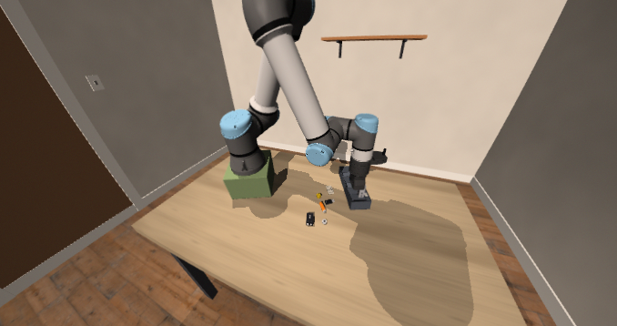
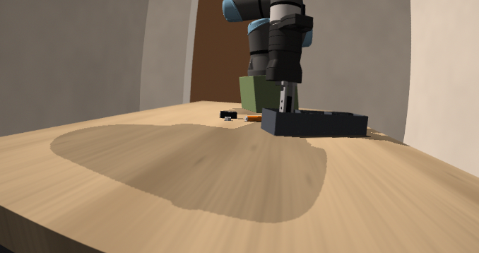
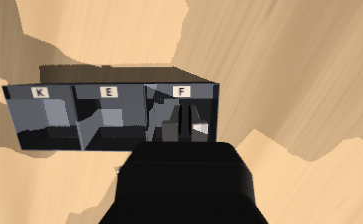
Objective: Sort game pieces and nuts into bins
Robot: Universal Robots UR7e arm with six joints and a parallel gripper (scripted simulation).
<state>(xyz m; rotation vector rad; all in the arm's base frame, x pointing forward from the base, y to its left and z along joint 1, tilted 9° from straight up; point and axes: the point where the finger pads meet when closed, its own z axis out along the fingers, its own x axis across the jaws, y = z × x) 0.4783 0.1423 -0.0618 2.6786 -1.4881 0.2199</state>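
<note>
The dark bin row is 5 cm behind my hand, 7 cm to the left of it and 4 cm below it. Also, from my hand: orange battery 13 cm behind, 10 cm to the right, 5 cm below; white domino 14 cm behind, 1 cm to the left, 6 cm below; black USB stick 11 cm behind, 6 cm to the right, 6 cm below.
</note>
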